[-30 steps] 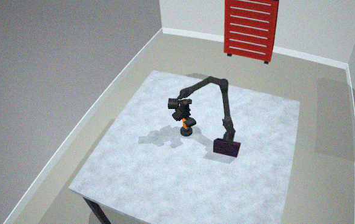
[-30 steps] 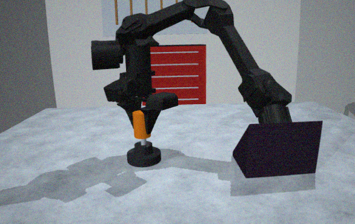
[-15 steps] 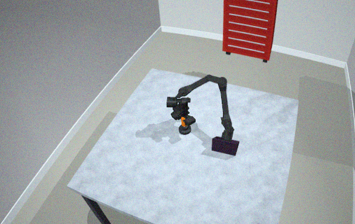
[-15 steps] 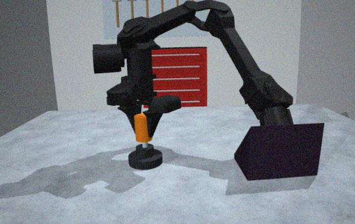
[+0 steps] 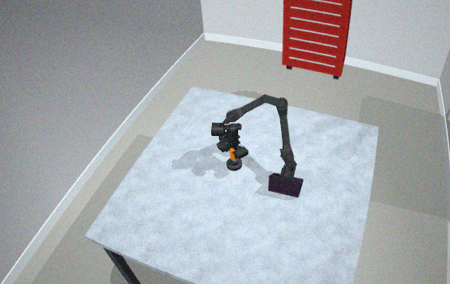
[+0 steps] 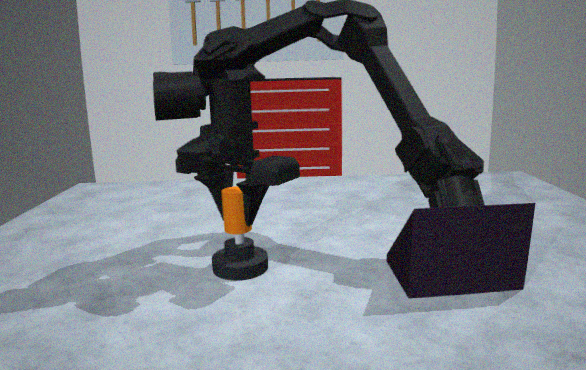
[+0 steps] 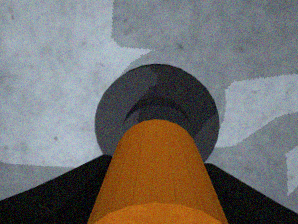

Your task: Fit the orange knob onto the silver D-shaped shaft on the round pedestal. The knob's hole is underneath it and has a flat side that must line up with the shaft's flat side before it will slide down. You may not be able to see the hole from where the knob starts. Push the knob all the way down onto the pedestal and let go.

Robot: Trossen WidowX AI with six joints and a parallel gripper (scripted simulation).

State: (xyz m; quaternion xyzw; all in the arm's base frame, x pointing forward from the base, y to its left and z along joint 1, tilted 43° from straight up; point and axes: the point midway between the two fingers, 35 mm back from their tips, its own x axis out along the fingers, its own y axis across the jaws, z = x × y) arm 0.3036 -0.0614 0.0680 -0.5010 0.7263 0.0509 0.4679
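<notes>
Now: the orange knob 3 cm above my gripper tip. The rest, counted from my gripper tip: round dark pedestal (4 cm below).
</notes>
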